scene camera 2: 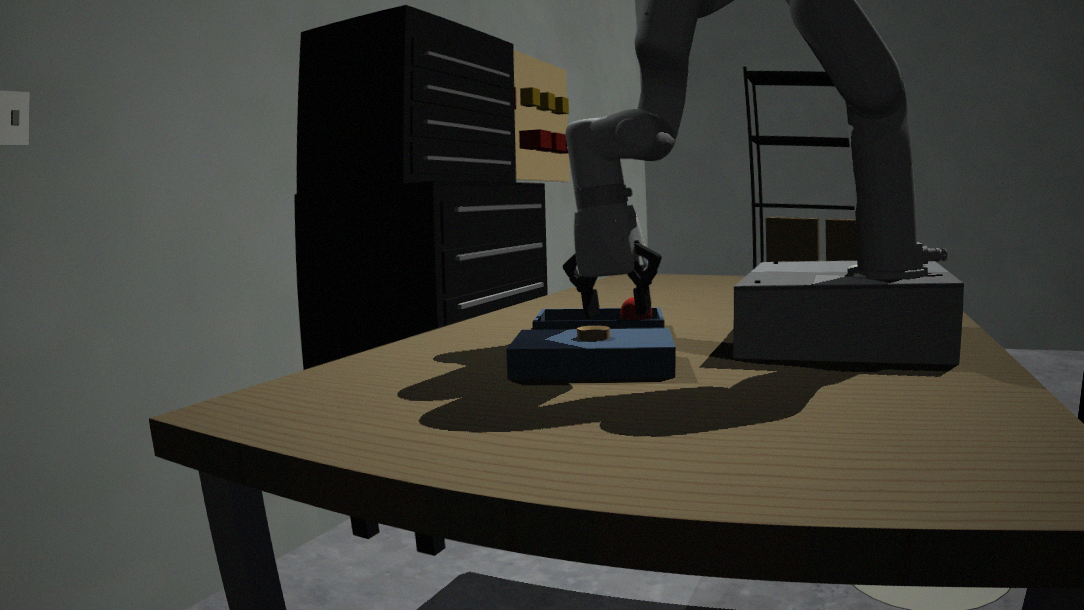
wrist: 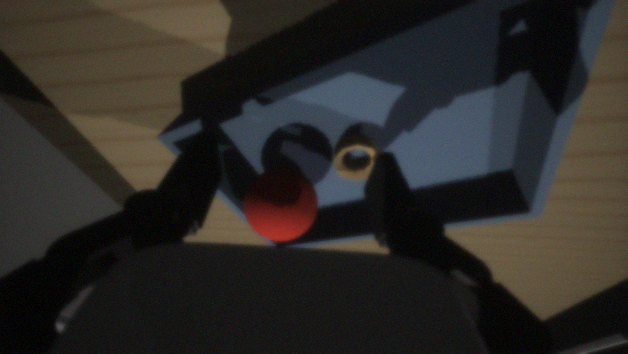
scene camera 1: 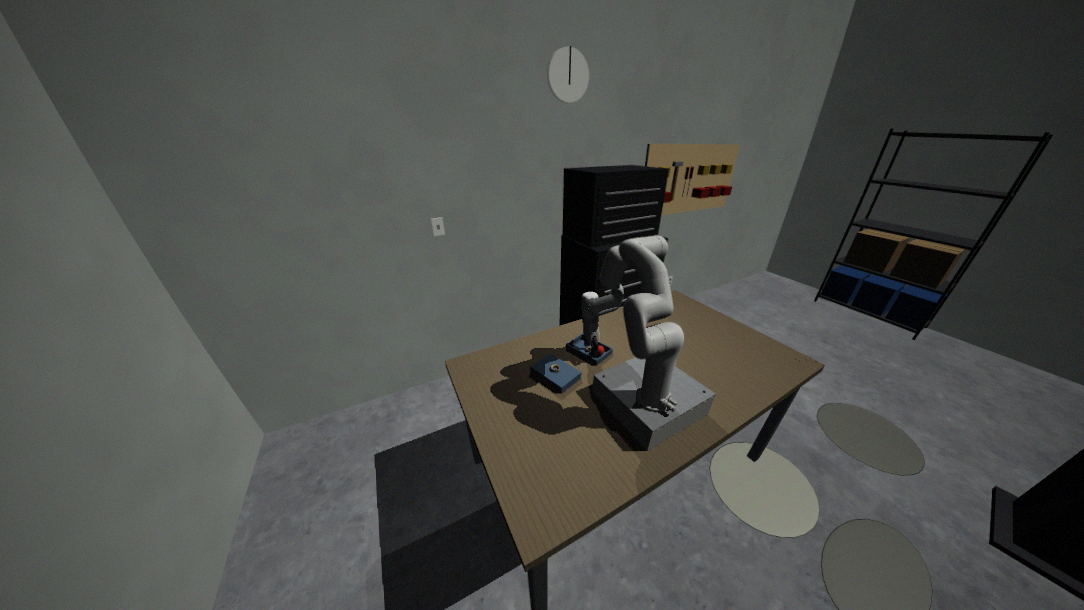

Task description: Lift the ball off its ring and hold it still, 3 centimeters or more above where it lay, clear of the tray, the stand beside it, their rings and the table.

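Places are measured from the arm's base along level axes (x right, y ahead, z up), in metres.
Where they show: gripper, between the fingertips: [scene camera 2: 617,315] [wrist: 297,162] [scene camera 1: 590,350]; arm's base, origin of its link: [scene camera 2: 888,274] [scene camera 1: 653,398].
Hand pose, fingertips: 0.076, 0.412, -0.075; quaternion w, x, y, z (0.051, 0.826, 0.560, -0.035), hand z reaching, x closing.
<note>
Things, the pixels of their top centre, and the offset from my fingertips, as dx, dy, dz. "pt": a spot on its surface instead. Level surfaces: height alone.
- red ball, centre of its top: [wrist: 273,235] [scene camera 2: 636,296] [scene camera 1: 599,346] +0.035, -0.022, +0.024
- blue tray, centre of its top: [wrist: 357,178] [scene camera 2: 600,314] [scene camera 1: 589,346] +0.018, +0.031, -0.001
- tan ring, a spot on its surface: [wrist: 345,169] pt +0.024, +0.023, -0.017
- empty ring, a spot on its surface: [scene camera 2: 593,333] pt -0.243, -0.019, +0.015
- wooden table, height of its surface: dz -0.029
The red ball [scene camera 1: 600,349] [scene camera 2: 628,308] [wrist: 281,210] is at one end of the blue tray [scene camera 1: 583,356] [scene camera 2: 560,323] [wrist: 550,165]. What lies under the ball is hidden. A tan ring [wrist: 345,169] stands empty in the tray beside the ball. My gripper [scene camera 2: 617,309] [wrist: 297,162] is open, pointing down with its fingertips low at the tray. In the wrist view the ball shows between the fingers, nearer the left one and towards the palm, untouched as far as I can tell. In scene camera 2 a finger partly covers the ball.
The blue stand [scene camera 1: 558,383] [scene camera 2: 591,362] beside the tray bears an empty ring [scene camera 2: 593,333]. The grey robot base [scene camera 1: 644,409] [scene camera 2: 845,326] stands on the wooden table [scene camera 1: 545,485] [scene camera 2: 682,470]. A black drawer cabinet [scene camera 1: 583,204] [scene camera 2: 356,189] stands behind the table.
</note>
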